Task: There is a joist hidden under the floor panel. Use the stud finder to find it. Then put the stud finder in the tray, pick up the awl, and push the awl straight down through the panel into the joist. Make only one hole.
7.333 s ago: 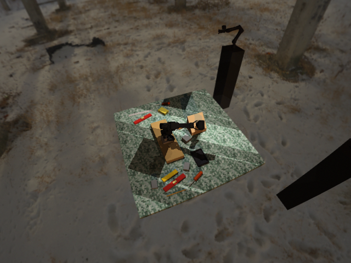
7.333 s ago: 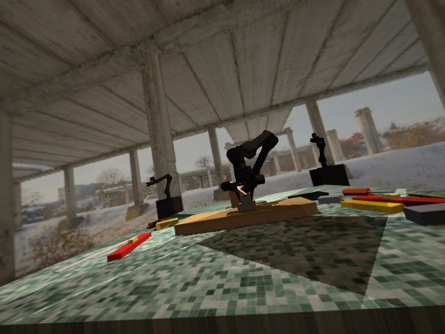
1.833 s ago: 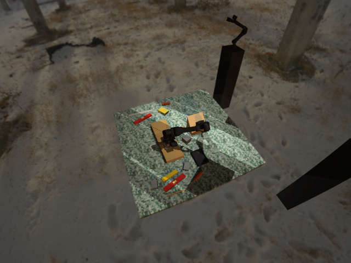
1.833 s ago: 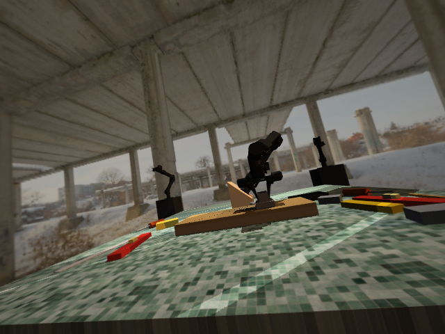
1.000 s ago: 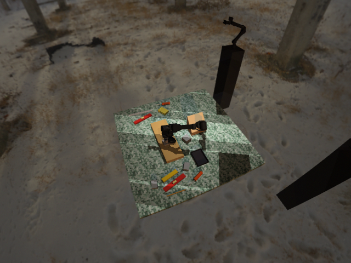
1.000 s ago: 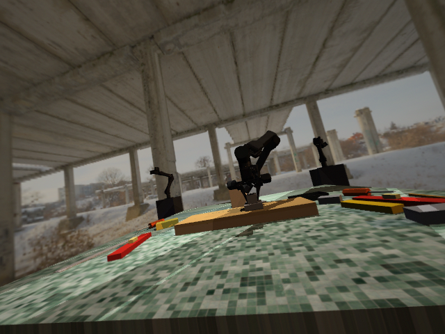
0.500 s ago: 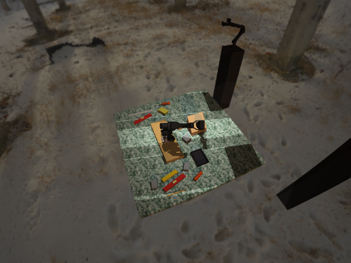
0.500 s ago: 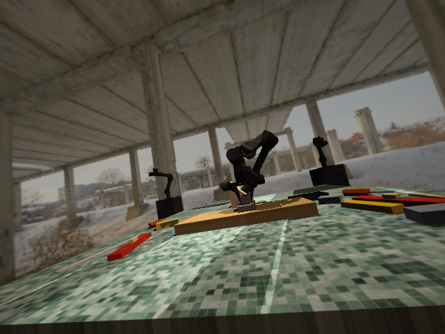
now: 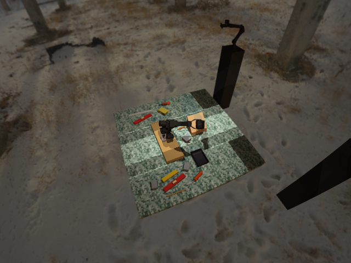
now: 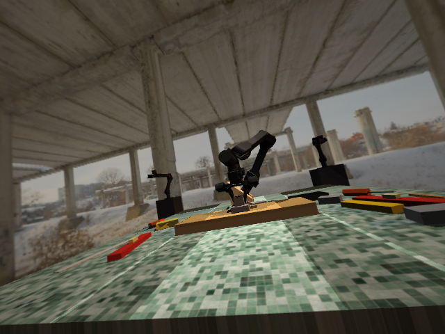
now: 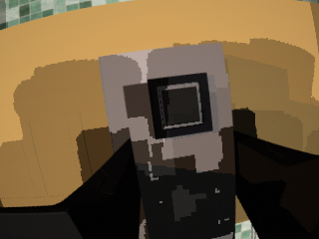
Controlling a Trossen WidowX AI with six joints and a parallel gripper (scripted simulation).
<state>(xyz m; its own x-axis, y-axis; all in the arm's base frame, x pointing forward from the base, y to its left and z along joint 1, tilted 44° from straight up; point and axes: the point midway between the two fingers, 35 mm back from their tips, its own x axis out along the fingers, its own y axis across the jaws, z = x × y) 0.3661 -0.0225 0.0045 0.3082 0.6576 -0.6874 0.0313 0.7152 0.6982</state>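
Now: the black tray 21 cm behind my gripper tip, 33 cm to the left of it and 5 cm below it. From my gripper tip the other things lie so: stud finder (1 cm ahead, 2 cm above); orange-handled awl (18 cm behind, 9 cm to the right, 6 cm below); yellow bar (12 cm ahead, 39 cm to the left, 6 cm below).
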